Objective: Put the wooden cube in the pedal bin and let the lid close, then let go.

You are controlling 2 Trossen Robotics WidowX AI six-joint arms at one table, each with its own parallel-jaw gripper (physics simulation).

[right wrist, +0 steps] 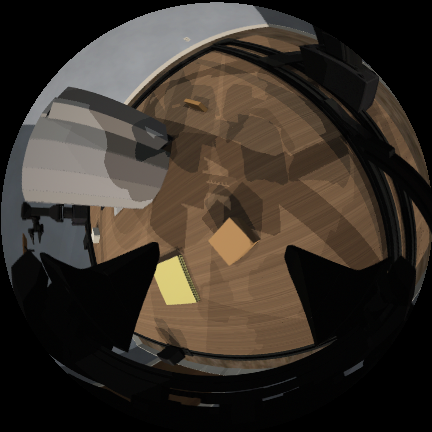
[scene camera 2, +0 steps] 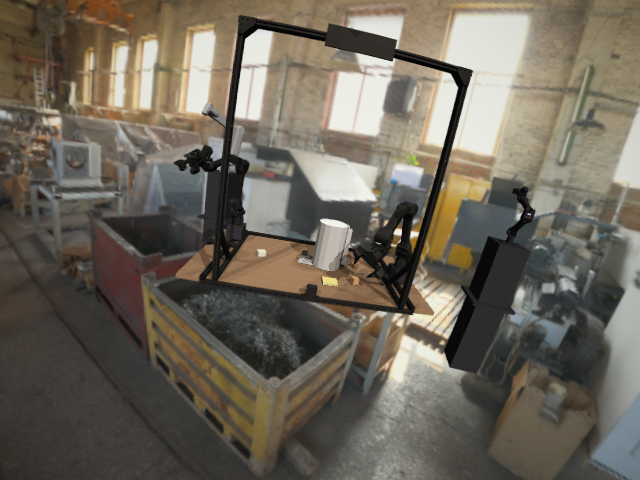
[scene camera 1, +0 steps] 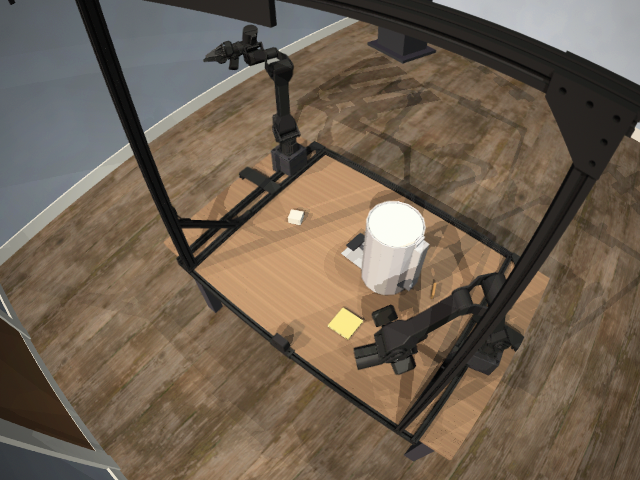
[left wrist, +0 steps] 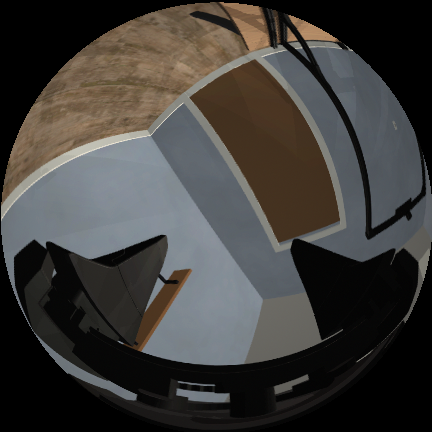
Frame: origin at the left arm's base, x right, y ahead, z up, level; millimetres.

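Where they show: left gripper, fingertip midpoint: (right wrist: 36,243) (scene camera 2: 178,159) (scene camera 1: 204,58) (left wrist: 232,244); right gripper, fingertip midpoint: (right wrist: 224,251) (scene camera 2: 360,270); left arm's base, link origin: (right wrist: 71,212) (scene camera 2: 236,224) (scene camera 1: 288,149); right arm's base, link origin: (scene camera 2: 400,267) (scene camera 1: 489,345).
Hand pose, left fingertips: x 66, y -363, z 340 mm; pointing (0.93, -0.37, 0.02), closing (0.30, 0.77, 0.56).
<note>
Things, the pixels of their top centre, and the offset from my left fingertips.
- wooden cube, top centre: (right wrist: 228,241) (scene camera 2: 355,277) dx +287, dy +1087, dz -410 mm
- white pedal bin, top centre: (scene camera 1: 396,223) (scene camera 2: 334,223) dx +91, dy +942, dz -189 mm
- yellow notepad, top centre: (right wrist: 170,283) (scene camera 1: 345,322) (scene camera 2: 330,280) dx +320, dy +955, dz -434 mm
- small white block, top centre: (scene camera 1: 295,214) (right wrist: 92,234) (scene camera 2: 261,250) dx +115, dy +565, dz -416 mm
- thin orange-brown piece, top centre: (right wrist: 190,100) (scene camera 1: 434,288) dx +55, dy +1107, dz -420 mm
The wooden cube (scene camera 2: 354,280) (right wrist: 230,241) lies on the table below my right gripper (scene camera 2: 360,262) (right wrist: 224,251), which is open and empty above it. In the right wrist view the cube shows between the spread fingers; in scene camera 1 the right arm hides it. The white pedal bin (scene camera 1: 390,263) (scene camera 2: 330,245) (right wrist: 90,160) stands upright mid-table with its lid down. Its pedal (scene camera 1: 353,254) (scene camera 2: 305,260) is low on its left side in the scene views. My left gripper (scene camera 1: 207,57) (scene camera 2: 178,164) (left wrist: 232,244) is open and empty, high and outside the table's left edge.
A yellow notepad (scene camera 1: 345,322) (scene camera 2: 329,281) (right wrist: 176,281) lies beside the cube. A small white block (scene camera 1: 295,216) (scene camera 2: 261,252) (right wrist: 96,235) lies toward the table's left. A thin orange-brown piece (scene camera 1: 433,289) (right wrist: 195,104) lies behind the right arm. Black frame bars edge the table.
</note>
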